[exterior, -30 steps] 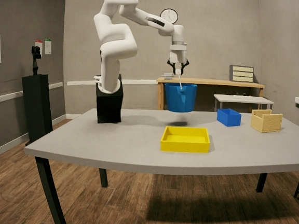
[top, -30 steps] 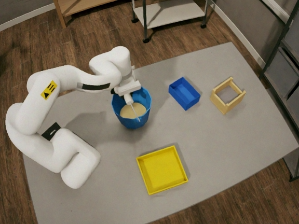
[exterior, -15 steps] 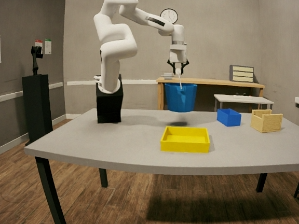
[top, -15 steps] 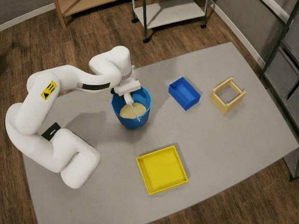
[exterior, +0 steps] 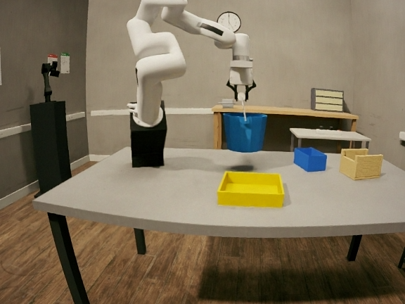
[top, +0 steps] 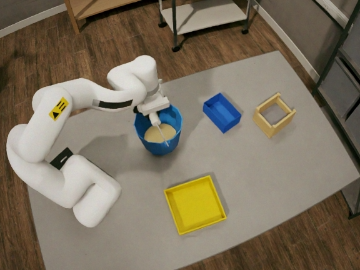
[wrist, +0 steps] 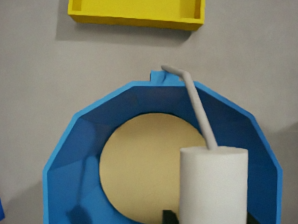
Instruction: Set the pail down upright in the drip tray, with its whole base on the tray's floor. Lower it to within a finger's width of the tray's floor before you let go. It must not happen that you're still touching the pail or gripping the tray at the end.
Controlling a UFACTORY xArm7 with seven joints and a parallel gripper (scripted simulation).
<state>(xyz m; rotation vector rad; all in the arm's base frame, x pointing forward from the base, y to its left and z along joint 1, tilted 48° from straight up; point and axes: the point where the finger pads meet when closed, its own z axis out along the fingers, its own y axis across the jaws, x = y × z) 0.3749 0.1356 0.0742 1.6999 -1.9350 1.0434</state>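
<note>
Now: the handle 3 cm below my hand and 1 cm ahead of it. The rest, counted from my hand: yellow drip tray 32 cm to the right, 31 cm below, 3 cm behind; then tan wooden crate 55 cm ahead, 27 cm below, 20 cm to the right.
</note>
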